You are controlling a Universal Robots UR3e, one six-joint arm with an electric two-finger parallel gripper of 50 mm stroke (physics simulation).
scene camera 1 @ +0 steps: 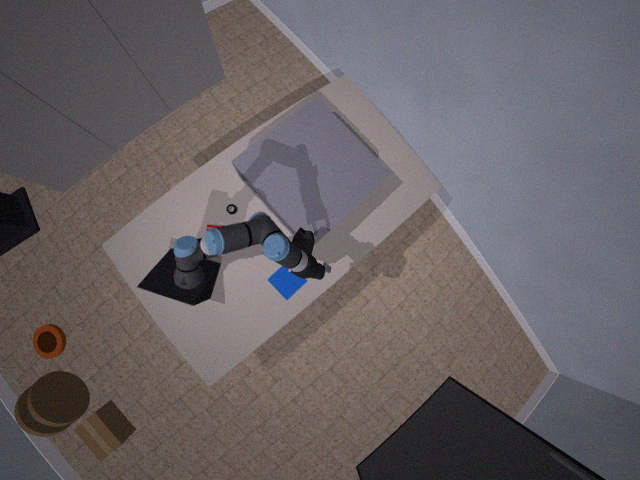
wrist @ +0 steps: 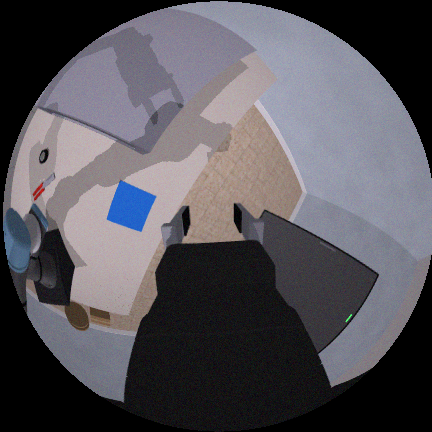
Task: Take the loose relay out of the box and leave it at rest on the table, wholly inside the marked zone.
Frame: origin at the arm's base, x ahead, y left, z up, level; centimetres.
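Seen in the pictures: gripper, fingertip midpoint: (scene camera 1: 322,268) (wrist: 211,213); arm's base, link origin: (scene camera 1: 189,277) (wrist: 47,269).
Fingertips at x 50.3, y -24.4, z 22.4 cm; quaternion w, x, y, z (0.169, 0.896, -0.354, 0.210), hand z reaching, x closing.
Offsets run from my fingertips to a thing's top centre. "pt": to the spot under its first point. Level surfaces: height alone.
A large grey-violet box {dz -13.9, dx +21.2, dy +38.8 cm} (scene camera 1: 351,155) (wrist: 90,85) stands on the table {dz -34.2 cm} (scene camera 1: 206,351) (wrist: 110,270), with the arm's shadow across its upper face. No opening shows in that face. The relay does not show in either view; the inside of the box is hidden. The marked zone, a flat blue square {pt dz -34.1, dx -14.9, dy +0.3 cm} (scene camera 1: 286,282) (wrist: 131,206), lies on the table in front of the box, with no object on its visible part. My gripper (scene camera 1: 327,268) (wrist: 211,213) is open and empty. It hangs beside the blue square, near the table's long edge, with floor visible between its fingers in the wrist view.
A small round black-rimmed object {dz -32.3, dx -20.3, dy +45.4 cm} (scene camera 1: 231,208) (wrist: 44,156) and a red-handled tool {dz -33.0, dx -28.8, dy +39.0 cm} (scene camera 1: 213,226) (wrist: 39,191) lie on the table between the box and the arm's black base plate (scene camera 1: 155,281) (wrist: 60,285). A big dark piece of furniture (scene camera 1: 465,439) (wrist: 310,280) stands beyond the table.
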